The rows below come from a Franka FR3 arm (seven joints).
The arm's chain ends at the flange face. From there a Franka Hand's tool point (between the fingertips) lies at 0.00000 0.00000 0.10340 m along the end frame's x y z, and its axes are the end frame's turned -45 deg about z.
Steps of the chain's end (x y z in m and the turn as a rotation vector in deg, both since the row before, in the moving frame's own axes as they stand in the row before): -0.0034, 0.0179, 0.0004, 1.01, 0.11, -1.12; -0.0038, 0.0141, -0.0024, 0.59, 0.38, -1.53; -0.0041, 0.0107, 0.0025, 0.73, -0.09, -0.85; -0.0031, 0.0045, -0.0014, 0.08, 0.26, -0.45
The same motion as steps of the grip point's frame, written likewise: -0.0136, 0.0091, 0.0004, 0.64, 0.79, -1.12; -0.0114, 0.0070, -0.0024, 0.15, 0.69, -1.53; -0.0097, 0.0036, 0.0025, 0.58, 0.45, -0.85; -0.0049, 0.0012, -0.0014, -0.13, 0.24, -0.45
